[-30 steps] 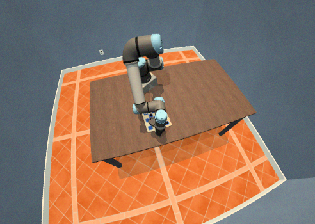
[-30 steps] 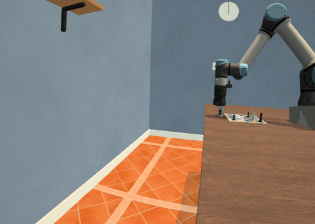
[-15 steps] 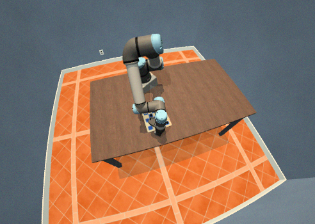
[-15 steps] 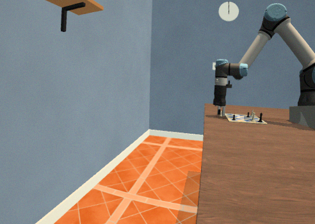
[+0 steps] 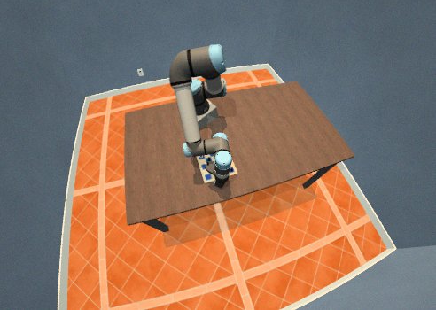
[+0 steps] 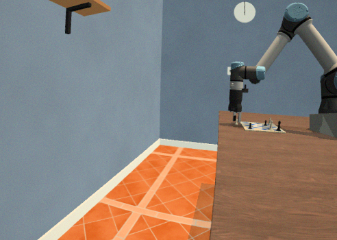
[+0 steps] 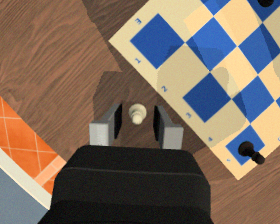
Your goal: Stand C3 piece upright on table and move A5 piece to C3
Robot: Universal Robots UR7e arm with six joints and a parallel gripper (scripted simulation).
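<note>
My hand is 20 mm above the small white piece. Round my hand: tall black piece 240 mm behind, 60 mm to the left; then cream chessboard 140 mm behind, 30 mm below, 10 mm to the left.
</note>
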